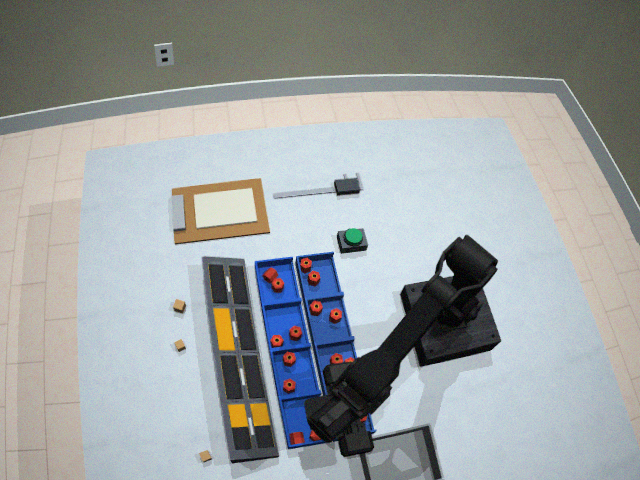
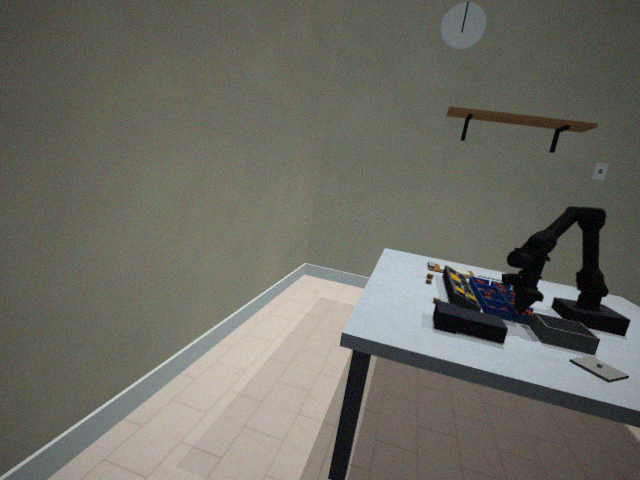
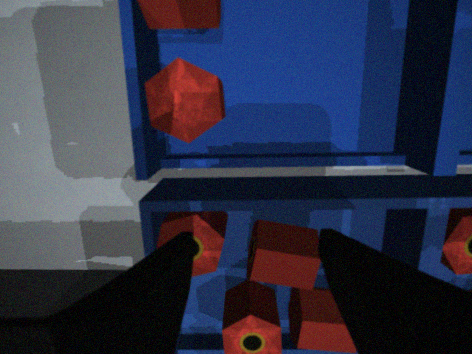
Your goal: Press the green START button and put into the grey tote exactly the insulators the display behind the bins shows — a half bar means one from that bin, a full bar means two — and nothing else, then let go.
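Observation:
The green START button [image 1: 353, 236] is on a dark block. The display [image 1: 227, 353] has one full orange bar in its second section and two half bars in its bottom section; the other sections are dark. Blue bins [image 1: 281, 306] [image 3: 300, 65] hold red insulators. My gripper [image 3: 256, 241] [image 2: 528, 308] is partly open and holds nothing, low over the near-row end bin. A tilted insulator [image 3: 285, 255] lies in that bin between the fingertip lines; an upright insulator [image 3: 207, 255] is partly behind the left finger. The grey tote [image 1: 434, 452] [image 2: 563, 335] is beside the bins, its inside partly visible.
A clipboard [image 1: 262, 206] and a caliper [image 1: 346, 186] lie beyond the bins. Small wooden cubes [image 1: 179, 305] lie behind the display. A black box [image 2: 467, 321] stands near the display's end, and a flat plate [image 2: 599, 368] lies beside the tote.

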